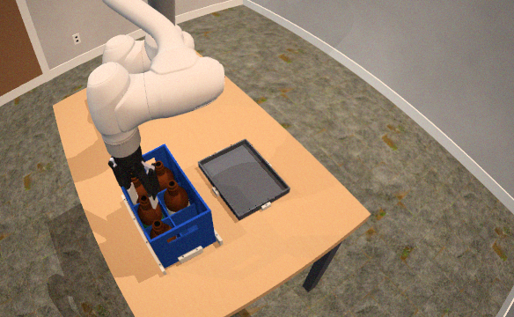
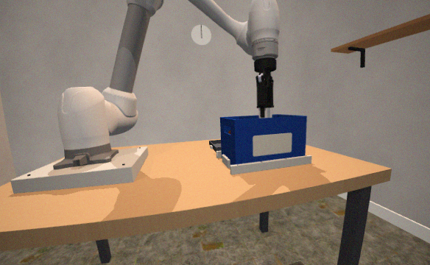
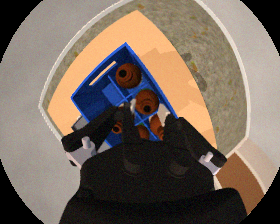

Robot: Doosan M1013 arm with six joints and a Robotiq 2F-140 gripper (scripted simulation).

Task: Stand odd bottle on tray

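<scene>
The bottle lies 9 cm below my hand. Round my hand: blue crate 1 cm ahead, 4 cm to the left, 9 cm below; then dark tray 4 cm ahead, 33 cm to the left, 16 cm below.
</scene>
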